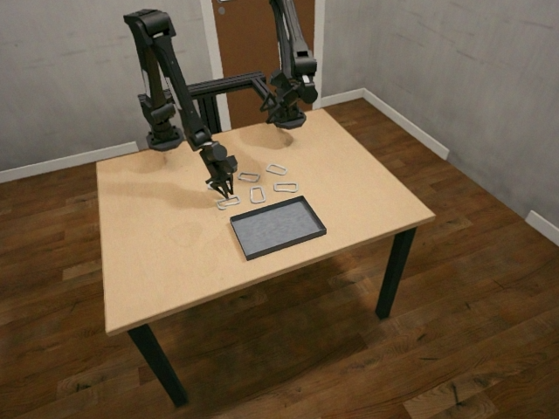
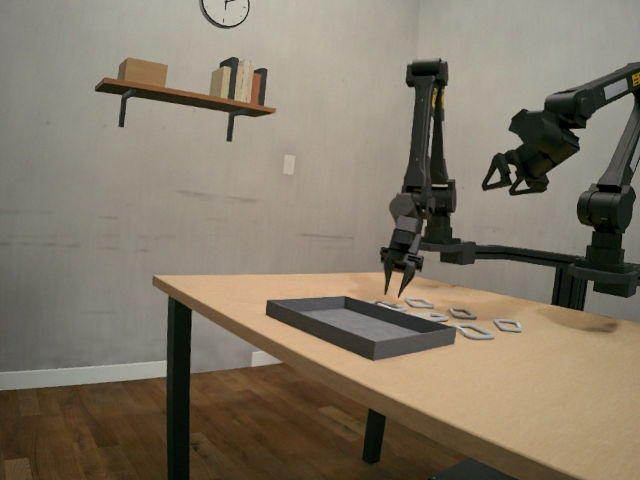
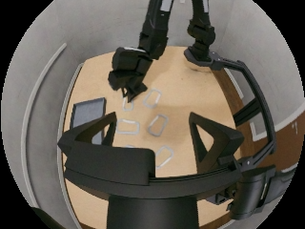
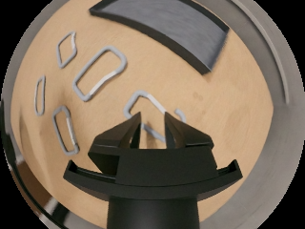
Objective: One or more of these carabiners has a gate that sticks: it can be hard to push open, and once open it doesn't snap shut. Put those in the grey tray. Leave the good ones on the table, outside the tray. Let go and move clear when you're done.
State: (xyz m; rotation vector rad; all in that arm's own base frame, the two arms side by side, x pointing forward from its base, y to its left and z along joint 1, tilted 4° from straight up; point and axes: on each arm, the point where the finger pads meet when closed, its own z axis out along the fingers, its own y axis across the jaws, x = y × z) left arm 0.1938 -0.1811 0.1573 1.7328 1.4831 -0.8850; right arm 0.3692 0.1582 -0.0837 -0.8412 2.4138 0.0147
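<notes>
Right now the grey tray is 200 mm ahead of my right hand, 140 mm to the left of it and 30 mm below it.
</notes>
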